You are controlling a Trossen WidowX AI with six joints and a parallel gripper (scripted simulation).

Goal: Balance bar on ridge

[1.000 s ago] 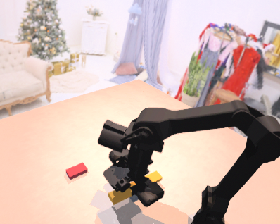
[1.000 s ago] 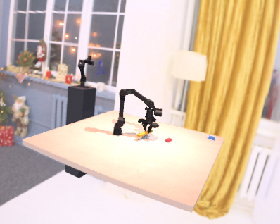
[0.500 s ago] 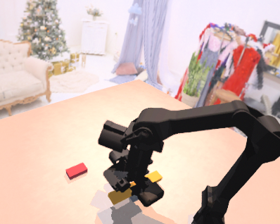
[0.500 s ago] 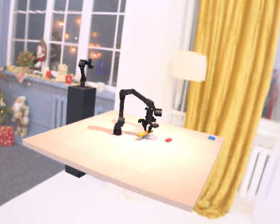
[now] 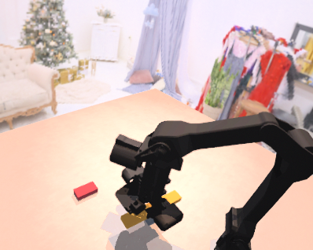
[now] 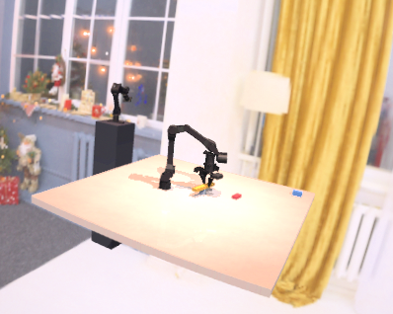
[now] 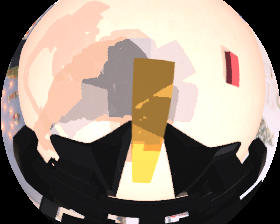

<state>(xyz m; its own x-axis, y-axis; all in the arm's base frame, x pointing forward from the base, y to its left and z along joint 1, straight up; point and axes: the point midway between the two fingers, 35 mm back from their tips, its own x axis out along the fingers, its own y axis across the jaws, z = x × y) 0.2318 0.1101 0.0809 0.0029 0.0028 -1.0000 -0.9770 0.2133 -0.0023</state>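
The bar lies 10 mm behind my gripper tip and 30 mm to the right of it. Round my gripper tip: blue block 510 mm ahead, 390 mm to the left, 30 mm below; red block 180 mm ahead, 60 mm to the left, 40 mm below.
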